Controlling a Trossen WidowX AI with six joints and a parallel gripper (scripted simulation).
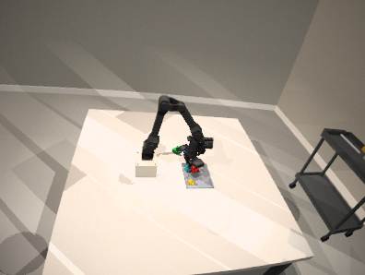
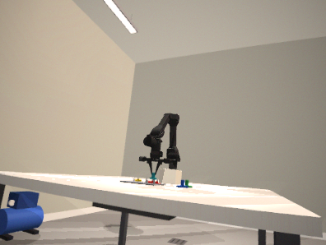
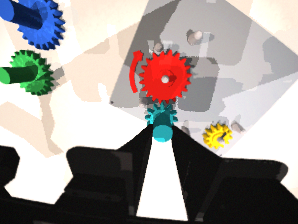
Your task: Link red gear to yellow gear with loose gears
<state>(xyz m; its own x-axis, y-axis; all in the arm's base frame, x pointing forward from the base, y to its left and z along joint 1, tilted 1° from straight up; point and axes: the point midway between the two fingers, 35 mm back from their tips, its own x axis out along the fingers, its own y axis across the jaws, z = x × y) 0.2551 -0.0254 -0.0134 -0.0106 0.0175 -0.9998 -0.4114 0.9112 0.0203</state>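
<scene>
Right now the red gear is 4 cm ahead of my gripper tip, 2 cm to the left of it and 4 cm below it. The rest, counted from my gripper tip: yellow gear 1 cm ahead, 10 cm to the right, 4 cm below; then cyan gear 1 cm below; then red arrow 3 cm ahead, 6 cm to the left, 5 cm below.
</scene>
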